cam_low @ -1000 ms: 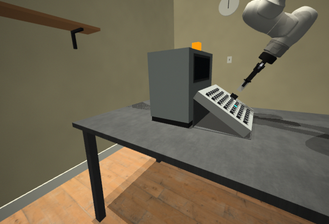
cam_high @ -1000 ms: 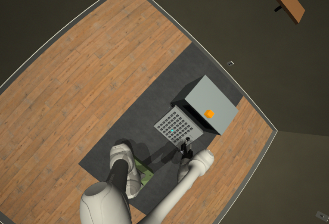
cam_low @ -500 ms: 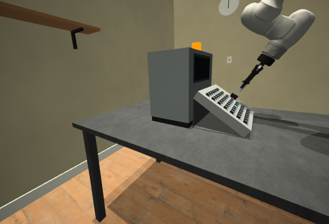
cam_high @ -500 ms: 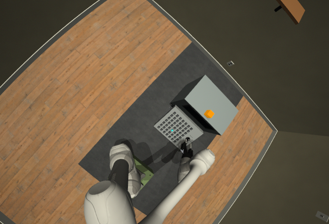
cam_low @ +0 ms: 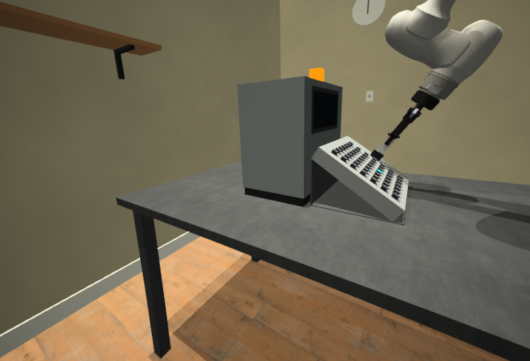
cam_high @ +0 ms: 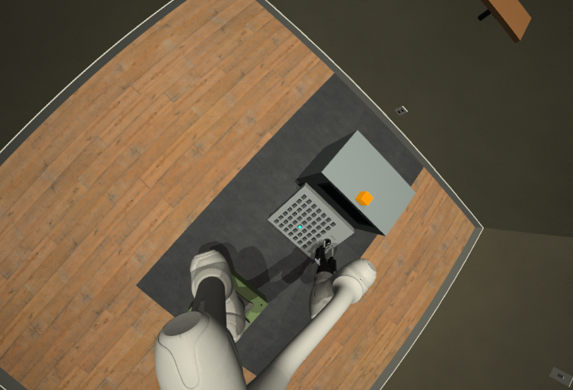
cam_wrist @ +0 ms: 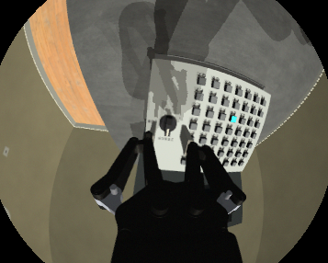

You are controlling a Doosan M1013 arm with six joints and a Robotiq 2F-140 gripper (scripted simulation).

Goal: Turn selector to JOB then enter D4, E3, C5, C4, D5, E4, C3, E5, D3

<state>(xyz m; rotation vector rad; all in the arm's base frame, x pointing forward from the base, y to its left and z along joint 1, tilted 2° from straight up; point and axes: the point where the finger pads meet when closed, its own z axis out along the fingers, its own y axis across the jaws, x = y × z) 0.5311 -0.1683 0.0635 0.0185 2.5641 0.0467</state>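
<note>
Now: the black selector knob 3 cm ahead of my hand and 4 cm below it. The rest, counted from my hand: keypad: 6 cm ahead, 11 cm to the left, 9 cm below; key E4: 16 cm to the left, 7 cm below.
</note>
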